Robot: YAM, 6 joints.
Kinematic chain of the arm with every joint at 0, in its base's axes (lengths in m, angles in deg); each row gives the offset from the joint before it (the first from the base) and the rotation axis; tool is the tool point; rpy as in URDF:
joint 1: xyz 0 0 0.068 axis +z
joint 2: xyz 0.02 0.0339 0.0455 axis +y
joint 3: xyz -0.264 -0.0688 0 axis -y
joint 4: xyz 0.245 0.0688 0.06 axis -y
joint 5: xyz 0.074 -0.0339 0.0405 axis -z
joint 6: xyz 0.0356 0 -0.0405 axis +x
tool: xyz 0 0 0 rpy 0 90 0
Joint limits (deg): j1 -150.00..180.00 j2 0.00..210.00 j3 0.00..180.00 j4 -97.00..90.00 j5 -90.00..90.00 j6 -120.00..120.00
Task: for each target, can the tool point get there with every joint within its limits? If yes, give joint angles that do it. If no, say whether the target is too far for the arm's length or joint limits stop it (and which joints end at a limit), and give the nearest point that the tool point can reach.
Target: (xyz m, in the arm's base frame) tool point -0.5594 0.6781 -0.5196
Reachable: no: too far | nearest point -0.3385 0.4103 -0.2436 | short by 0.443 m
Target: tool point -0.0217 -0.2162 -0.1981
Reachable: yes | joints -96.07 170.26 57.03 11.94 -2.03 5.37
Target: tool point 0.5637 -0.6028 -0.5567
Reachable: no: too far | nearest point 0.3505 -0.3748 -0.2654 | short by 0.427 m
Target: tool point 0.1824 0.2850 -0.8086
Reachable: no: too far | nearest point 0.1560 0.2438 -0.3780 | short by 0.433 m
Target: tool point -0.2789 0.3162 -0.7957
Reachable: no: too far | nearest point -0.2165 0.2454 -0.3717 | short by 0.434 m
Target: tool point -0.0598 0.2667 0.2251
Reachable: yes | joints 108.44 81.29 52.36 -30.89 51.04 -70.79
